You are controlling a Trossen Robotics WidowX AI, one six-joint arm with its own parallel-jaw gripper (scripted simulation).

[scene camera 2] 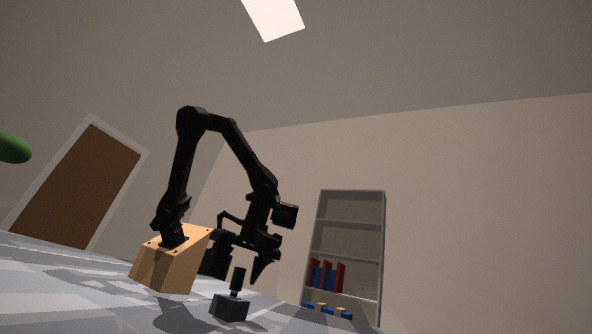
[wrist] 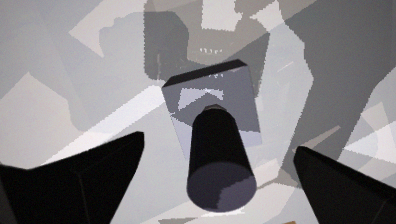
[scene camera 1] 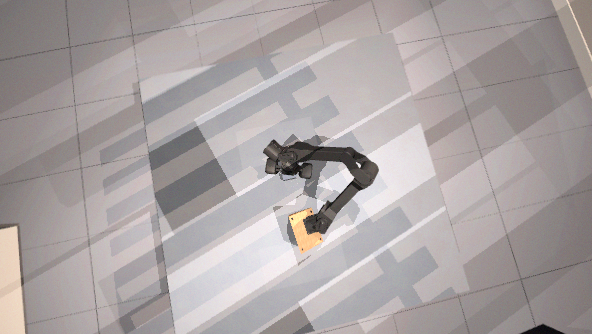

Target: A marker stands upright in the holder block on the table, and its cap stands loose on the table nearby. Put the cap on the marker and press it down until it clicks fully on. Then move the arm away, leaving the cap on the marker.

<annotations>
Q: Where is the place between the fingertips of the gripper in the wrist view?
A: At 220, 146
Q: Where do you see a marker cap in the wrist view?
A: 220, 177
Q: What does the gripper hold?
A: Nothing.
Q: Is the gripper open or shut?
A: Open.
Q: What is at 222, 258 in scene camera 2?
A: The gripper.
</annotations>
